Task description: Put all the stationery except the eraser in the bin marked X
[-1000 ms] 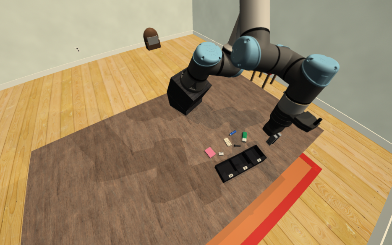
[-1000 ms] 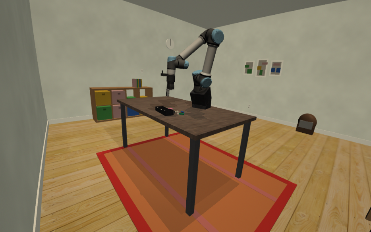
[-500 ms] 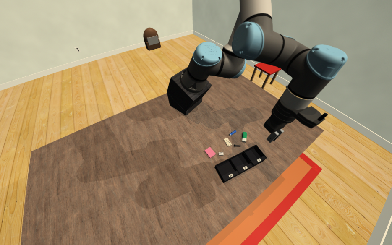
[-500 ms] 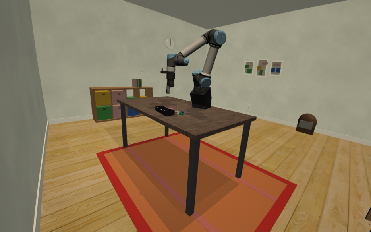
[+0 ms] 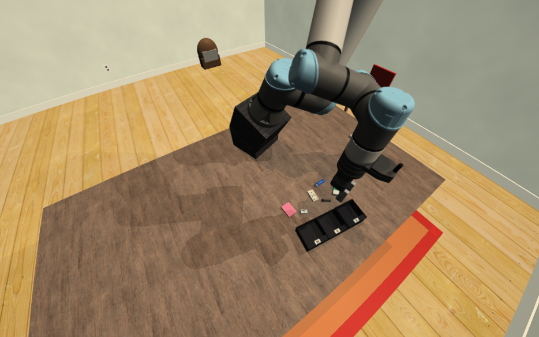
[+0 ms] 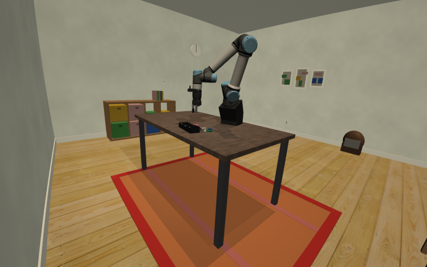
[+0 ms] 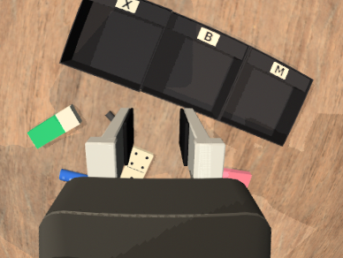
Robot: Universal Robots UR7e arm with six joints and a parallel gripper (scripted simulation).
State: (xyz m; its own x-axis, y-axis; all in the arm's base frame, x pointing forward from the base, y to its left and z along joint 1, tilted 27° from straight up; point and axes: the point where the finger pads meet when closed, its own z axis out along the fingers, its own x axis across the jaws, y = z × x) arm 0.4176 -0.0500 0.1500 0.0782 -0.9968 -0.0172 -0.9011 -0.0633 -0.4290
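Now: the pencil sharpener 160 mm below my hand, 80 mm behind it and 70 mm to the right of it. Also, from my hand: domino (160 mm below, 100 mm behind, 10 mm to the left); then black bolt (160 mm below, 50 mm behind, 30 mm to the left); then black three-part bin (140 mm below, 40 mm to the right, 30 mm ahead).
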